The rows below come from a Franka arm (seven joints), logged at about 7 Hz.
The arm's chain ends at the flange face. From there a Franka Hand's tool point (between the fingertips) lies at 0.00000 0.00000 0.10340 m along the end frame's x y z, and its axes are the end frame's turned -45 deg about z.
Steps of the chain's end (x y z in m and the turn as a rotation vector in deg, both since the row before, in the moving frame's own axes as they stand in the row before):
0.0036 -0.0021 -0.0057 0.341 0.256 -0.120
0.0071 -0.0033 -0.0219 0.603 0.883 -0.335
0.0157 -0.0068 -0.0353 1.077 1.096 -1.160
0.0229 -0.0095 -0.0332 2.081 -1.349 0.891
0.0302 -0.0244 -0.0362 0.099 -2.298 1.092
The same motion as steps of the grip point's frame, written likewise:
0.0048 0.0010 -0.0057 0.060 0.422 -0.120
0.0093 0.0030 -0.0219 -0.198 1.051 -0.335
0.0187 0.0063 -0.0353 -0.013 1.537 -1.160
0.0239 0.0051 -0.0333 2.425 0.518 0.891
0.0358 0.0010 -0.0363 1.695 -1.555 1.092

